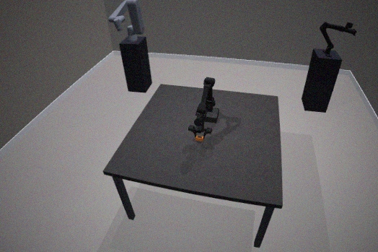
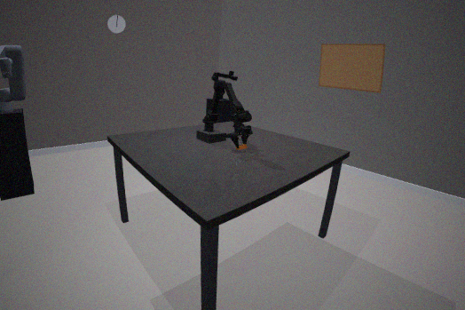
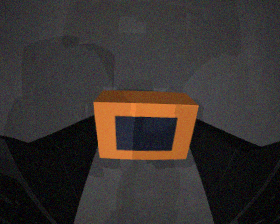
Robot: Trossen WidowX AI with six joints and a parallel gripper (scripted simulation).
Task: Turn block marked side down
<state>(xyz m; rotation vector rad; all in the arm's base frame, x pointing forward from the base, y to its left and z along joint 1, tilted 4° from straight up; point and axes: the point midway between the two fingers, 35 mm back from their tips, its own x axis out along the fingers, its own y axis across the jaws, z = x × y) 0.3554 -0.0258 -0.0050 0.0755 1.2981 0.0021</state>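
Now: gripper tip 1 cm below the orange block.
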